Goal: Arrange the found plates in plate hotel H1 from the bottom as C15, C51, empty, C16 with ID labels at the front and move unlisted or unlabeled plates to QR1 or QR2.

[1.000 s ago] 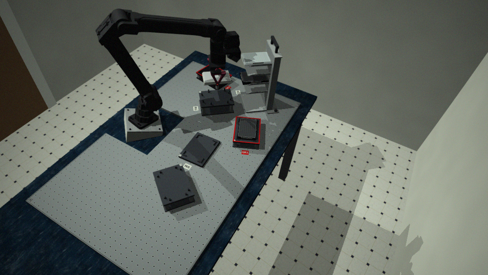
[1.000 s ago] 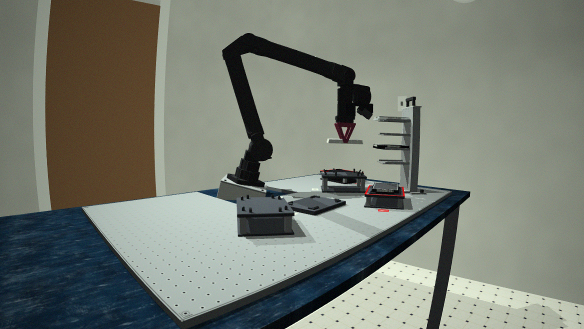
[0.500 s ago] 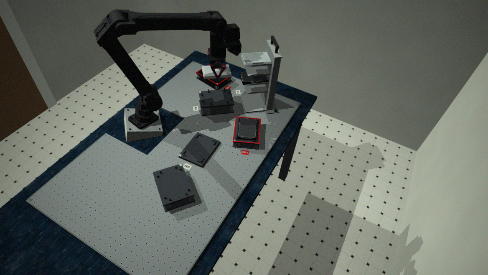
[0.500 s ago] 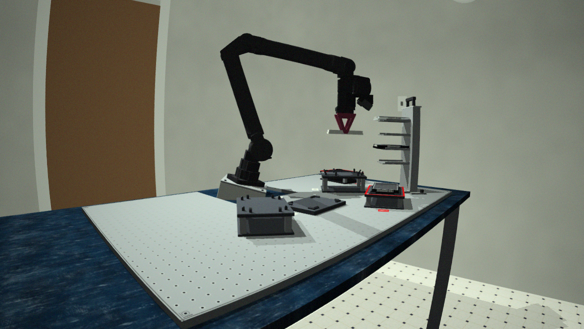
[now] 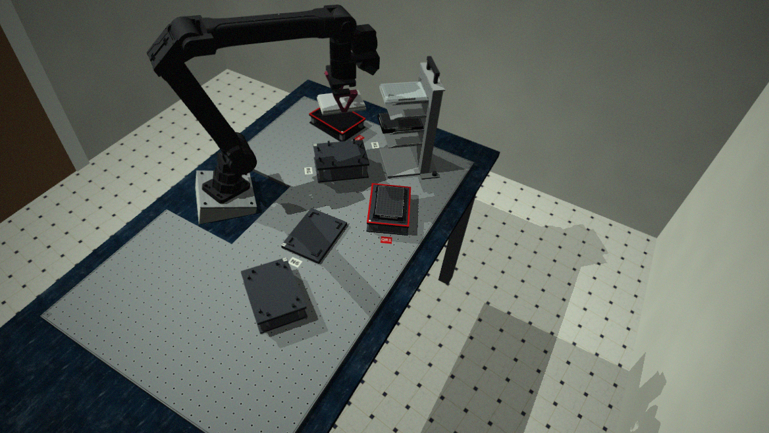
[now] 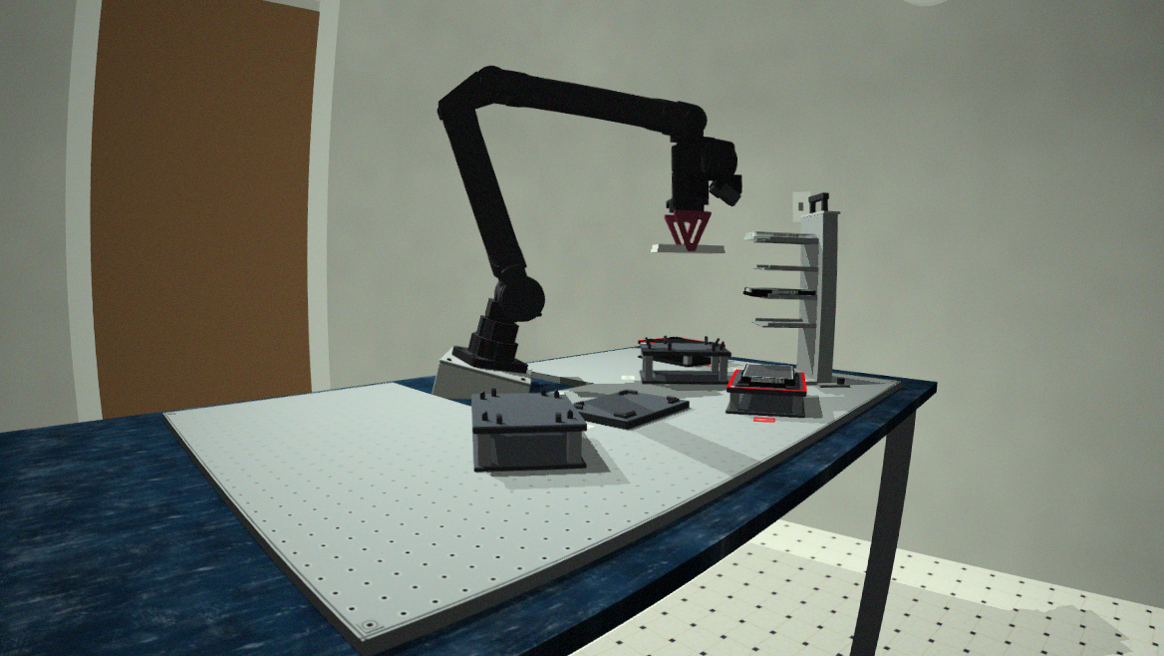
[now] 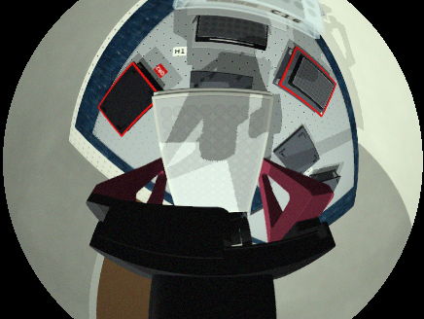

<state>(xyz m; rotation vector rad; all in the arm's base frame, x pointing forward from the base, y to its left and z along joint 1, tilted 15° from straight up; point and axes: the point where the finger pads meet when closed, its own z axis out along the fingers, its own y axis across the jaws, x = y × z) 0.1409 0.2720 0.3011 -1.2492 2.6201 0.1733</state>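
The quarantine nest QR2 is 210 mm below my hand, 160 mm to the left of it and 140 mm behind it. The rest, counted from my hand: quarantine nest QR1: 250 mm ahead, 210 mm below, 80 mm to the right; then raised regrip nest RG: 190 mm below, 10 mm to the right, 10 mm ahead; then plate hotel H1: 190 mm ahead, 180 mm to the left, 90 mm below.
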